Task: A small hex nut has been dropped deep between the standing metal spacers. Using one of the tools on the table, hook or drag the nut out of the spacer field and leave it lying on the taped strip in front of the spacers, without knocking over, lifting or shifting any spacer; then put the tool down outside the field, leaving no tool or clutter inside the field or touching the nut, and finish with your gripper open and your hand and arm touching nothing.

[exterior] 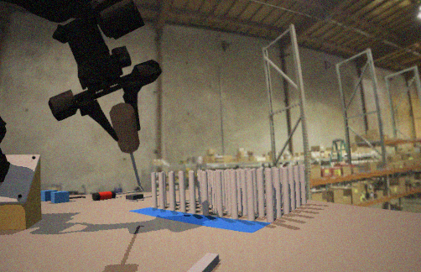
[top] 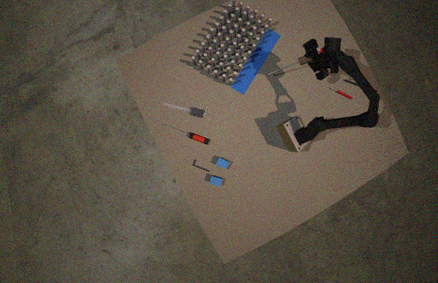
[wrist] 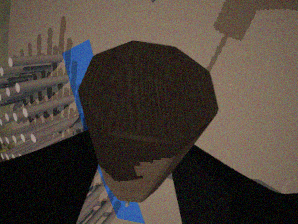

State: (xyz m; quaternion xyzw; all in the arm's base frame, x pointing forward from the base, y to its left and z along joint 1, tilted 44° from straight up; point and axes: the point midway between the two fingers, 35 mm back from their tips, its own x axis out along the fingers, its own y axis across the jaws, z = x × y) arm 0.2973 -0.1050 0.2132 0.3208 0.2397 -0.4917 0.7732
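The blue taped strip is 150 mm ahead of my gripper tip, 160 mm to the left of it and 180 mm below it. Also, from my gripper tip: wooden-handled tool: 20 mm ahead, 90 mm to the left, 50 mm below.
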